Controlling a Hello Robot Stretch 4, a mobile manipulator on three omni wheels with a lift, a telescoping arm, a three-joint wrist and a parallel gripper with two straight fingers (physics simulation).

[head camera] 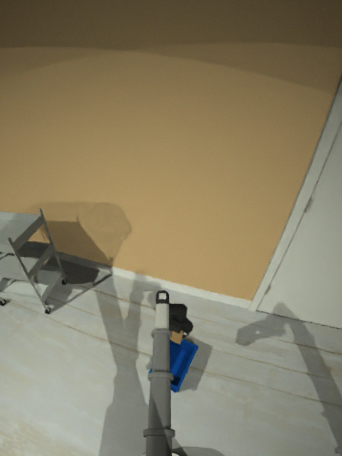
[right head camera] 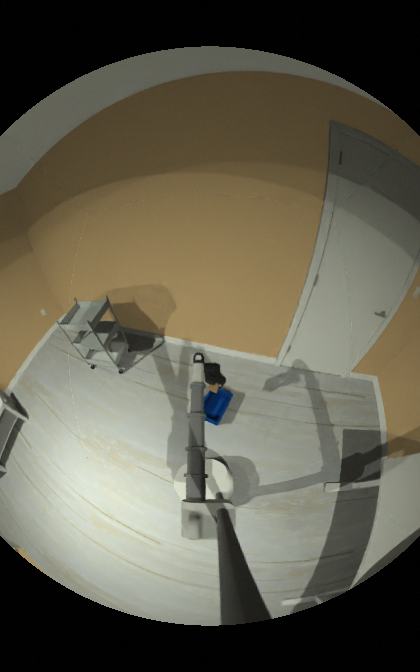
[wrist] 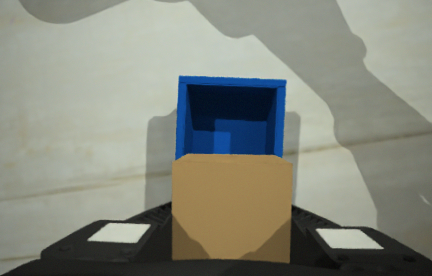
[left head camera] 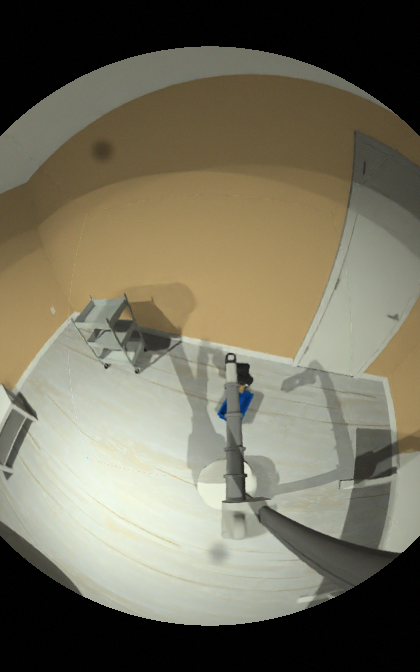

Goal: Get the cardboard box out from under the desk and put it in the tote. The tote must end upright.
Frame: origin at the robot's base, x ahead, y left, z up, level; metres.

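Where they show: gripper, between the fingertips: [head camera: 177,333] [wrist: 230,219] [left head camera: 240,385].
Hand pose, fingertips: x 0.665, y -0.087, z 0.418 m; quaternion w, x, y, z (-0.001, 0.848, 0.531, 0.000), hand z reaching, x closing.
Each offset is from my fingertips to the top centre of the thing. "spot": to the spot under its first point.
My gripper [wrist: 230,219] is shut on the cardboard box @(dx +0.006, dy -0.003, dz +0.031 m) [head camera: 176,336] [left head camera: 243,388] [right head camera: 214,388] [wrist: 231,200], a plain tan box with black fingers on its left and right sides. The blue tote @(dx -0.006, dy +0.000, dz -0.325 m) [head camera: 187,369] [left head camera: 248,406] [right head camera: 225,407] [wrist: 232,81] stands upright on the floor with its open top up. In the wrist view the box is nearer the camera than the tote and covers the tote's near end. The inside that shows holds no object. In the head view the arm hides the tote's left part. I cannot tell the box's exact height above the rim.
A grey three-shelf cart @(spot: dx +0.632, dy +1.152, dz +0.217 m) [head camera: 17,225] [left head camera: 102,311] [right head camera: 87,312] stands left by the tan wall. A white door [head camera: 315,260] [left head camera: 375,275] [right head camera: 360,275] is at the right. White furniture [right head camera: 400,500] shows at the lower right, and another white piece at the left edge.
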